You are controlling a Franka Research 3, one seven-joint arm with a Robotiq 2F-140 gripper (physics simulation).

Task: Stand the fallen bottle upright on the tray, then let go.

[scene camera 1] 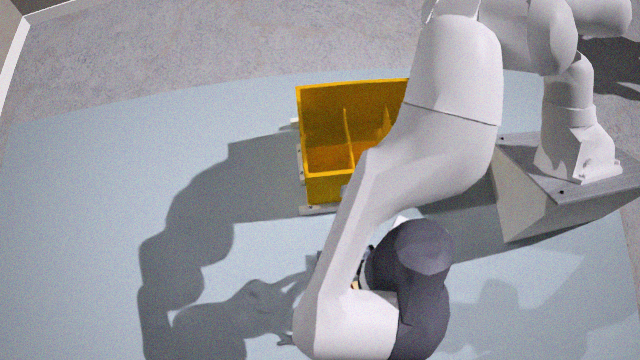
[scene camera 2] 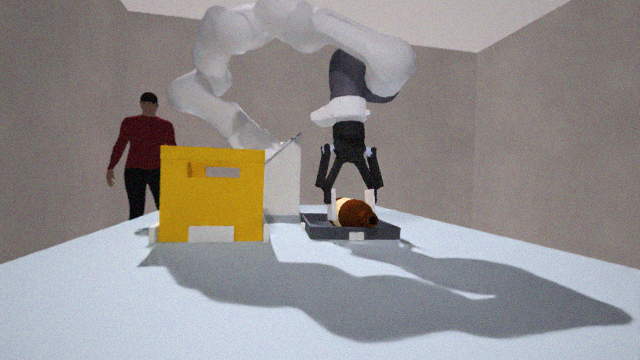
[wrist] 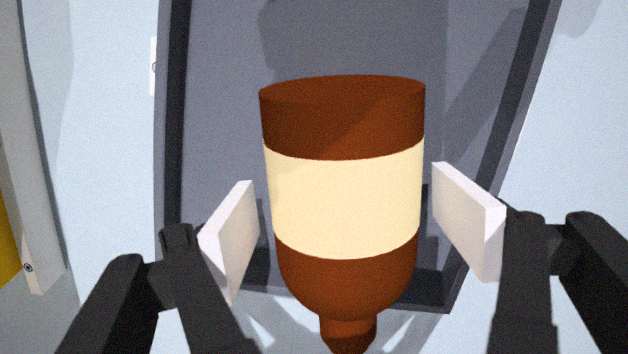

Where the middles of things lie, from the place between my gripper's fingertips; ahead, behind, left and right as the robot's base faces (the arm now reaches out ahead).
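Brown bottle point(scene camera 2: 349, 212): my gripper 10 mm short of it, 10 mm below it.
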